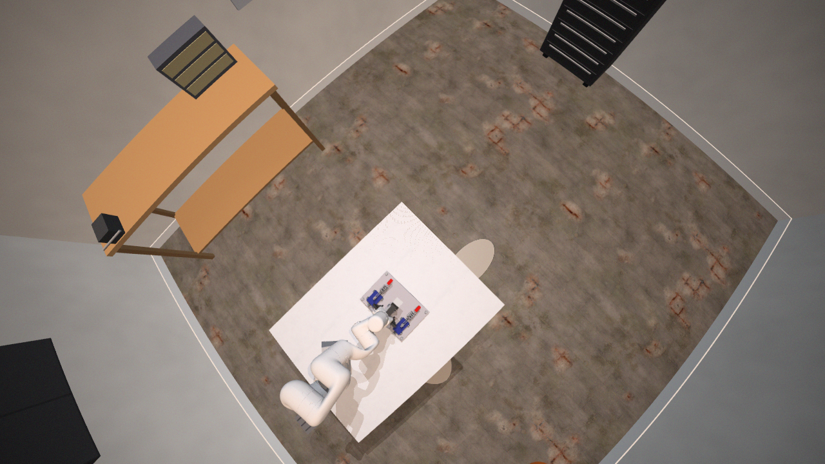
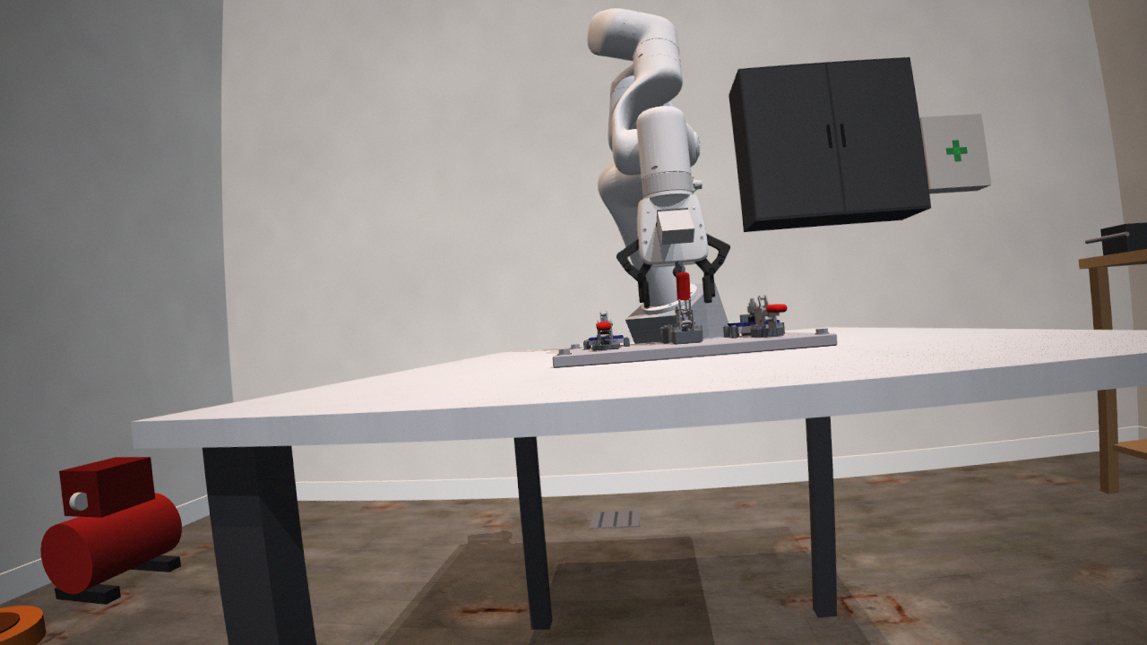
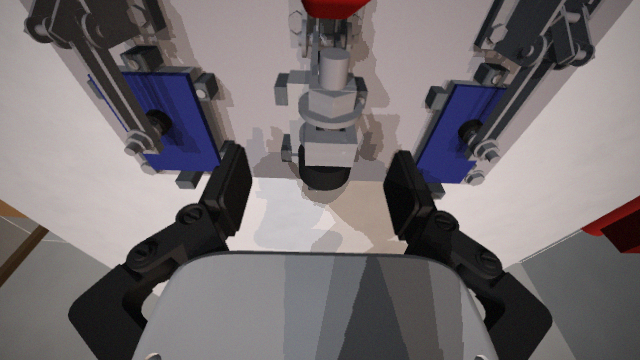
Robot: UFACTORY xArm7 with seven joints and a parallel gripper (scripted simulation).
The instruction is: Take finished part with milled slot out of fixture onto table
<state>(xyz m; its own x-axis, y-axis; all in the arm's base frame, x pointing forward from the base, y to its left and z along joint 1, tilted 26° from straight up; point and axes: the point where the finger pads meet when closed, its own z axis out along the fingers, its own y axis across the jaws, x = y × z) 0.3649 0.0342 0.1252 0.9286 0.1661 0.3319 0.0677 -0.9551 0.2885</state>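
Right now the grey finished part is 4 cm below my hand and 1 cm behind it. The rest, counted from my hand: fixture plate (7 cm below, 4 cm ahead); then blue blank (11 cm to the right, 5 cm below).
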